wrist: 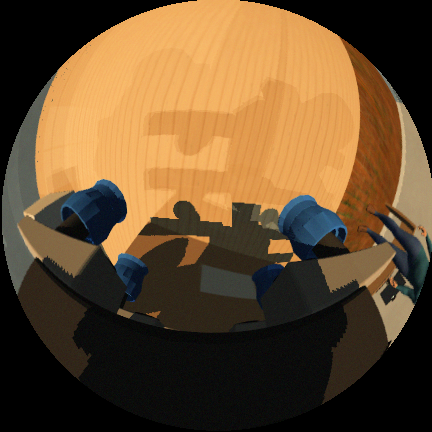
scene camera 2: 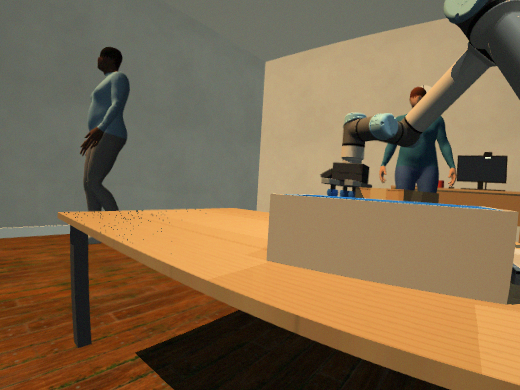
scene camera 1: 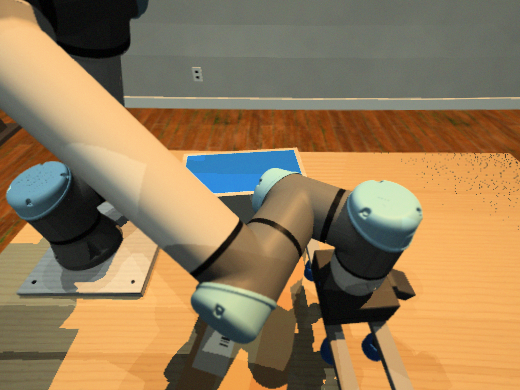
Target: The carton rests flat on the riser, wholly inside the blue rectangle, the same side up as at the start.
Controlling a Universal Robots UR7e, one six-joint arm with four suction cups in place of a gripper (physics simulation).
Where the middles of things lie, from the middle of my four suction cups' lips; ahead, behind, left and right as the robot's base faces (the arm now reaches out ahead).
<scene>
My suction cup is now 16 cm past the carton (scene camera 1: 270, 353), 4 cm above it and 2 cm to the left of it. From my suction cup the other things lie so: riser (scene camera 2: 457, 250): 39 cm to the left, 17 cm behind, 6 cm below.
</scene>
